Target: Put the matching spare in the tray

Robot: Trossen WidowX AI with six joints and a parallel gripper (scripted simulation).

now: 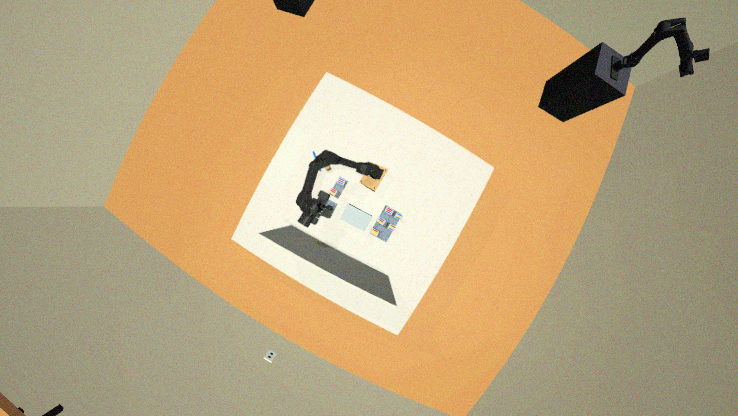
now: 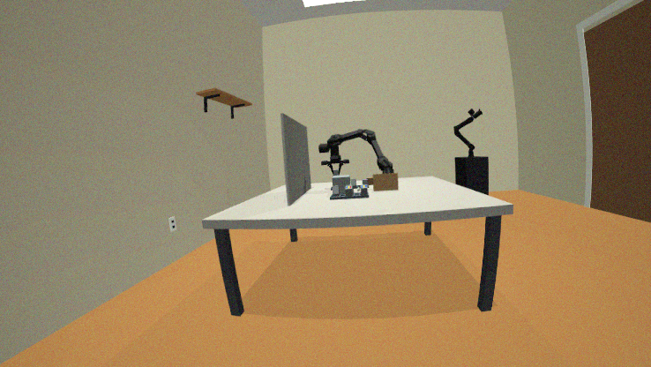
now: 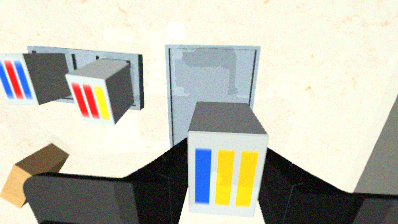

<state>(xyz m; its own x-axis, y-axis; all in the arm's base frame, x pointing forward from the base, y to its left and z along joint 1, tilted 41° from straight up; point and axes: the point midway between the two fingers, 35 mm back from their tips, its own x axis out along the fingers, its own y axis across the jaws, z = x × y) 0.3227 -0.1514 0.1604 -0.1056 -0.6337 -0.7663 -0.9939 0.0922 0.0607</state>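
Right now the pale blue-grey tray is 9 cm below my gripper tip and 1 cm behind it. Round my gripper tip: brown box: 25 cm behind, 10 cm to the right, 7 cm below; then tall grey panel: 22 cm ahead, 20 cm to the left, 13 cm above; then grey spare block: 2 cm above.
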